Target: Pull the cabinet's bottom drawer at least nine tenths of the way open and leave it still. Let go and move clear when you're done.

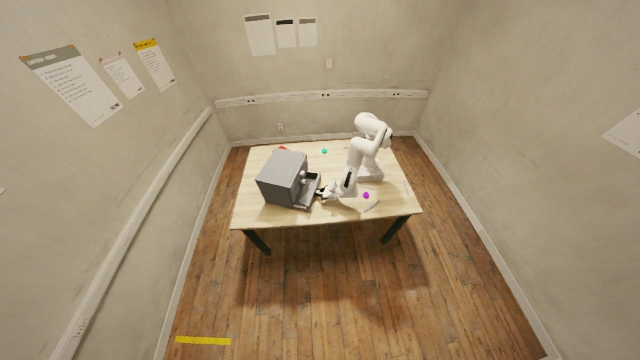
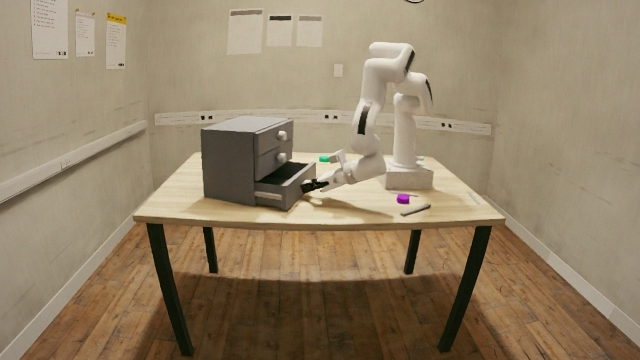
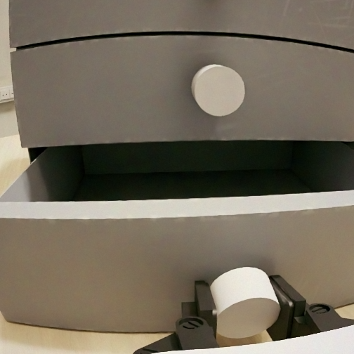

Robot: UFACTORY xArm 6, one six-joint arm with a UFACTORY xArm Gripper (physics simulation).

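Seen in the pictures: gripper, fingertip midpoint: (image 1: 316, 192) (image 2: 304, 187); arm's base, link origin: (image 1: 367, 165) (image 2: 403, 164).
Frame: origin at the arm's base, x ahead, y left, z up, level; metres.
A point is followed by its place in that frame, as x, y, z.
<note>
The grey cabinet (image 1: 281, 172) @[0.649, 0.097, 0.180] (image 2: 227, 162) @[0.716, 0.173, 0.069] stands at the left of the table. Its bottom drawer (image 1: 305, 195) @[0.523, 0.129, -0.067] (image 2: 287, 192) @[0.516, 0.265, -0.009] (image 3: 115, 270) is pulled part of the way out, and its dark inside shows from above. The two drawers over it are shut. My gripper (image 1: 320, 192) @[0.444, 0.142, -0.040] (image 2: 306, 186) @[0.444, 0.142, -0.040] (image 3: 235, 302) is shut on the bottom drawer's round white knob (image 3: 246, 300), with one black finger on each side of it. The middle drawer's knob (image 2: 281, 157) @[0.524, 0.117, 0.066] (image 3: 218, 90) sticks out above the open drawer.
On the table (image 1: 340, 212) @[0.311, 0.316, -0.075] (image 2: 330, 217) @[0.386, 0.325, -0.075], a purple piece (image 1: 366, 195) @[0.092, 0.235, -0.056] (image 2: 403, 199) @[0.100, 0.248, -0.058] and a grey bar (image 1: 371, 205) @[0.086, 0.319, -0.064] (image 2: 415, 210) @[0.085, 0.329, -0.068] lie near the arm's base. A green piece (image 1: 324, 151) @[0.281, -0.302, -0.057] (image 2: 324, 159) @[0.282, -0.296, -0.060] lies at the back, and a red thing (image 1: 283, 148) @[0.646, -0.450, -0.069] shows behind the cabinet.
</note>
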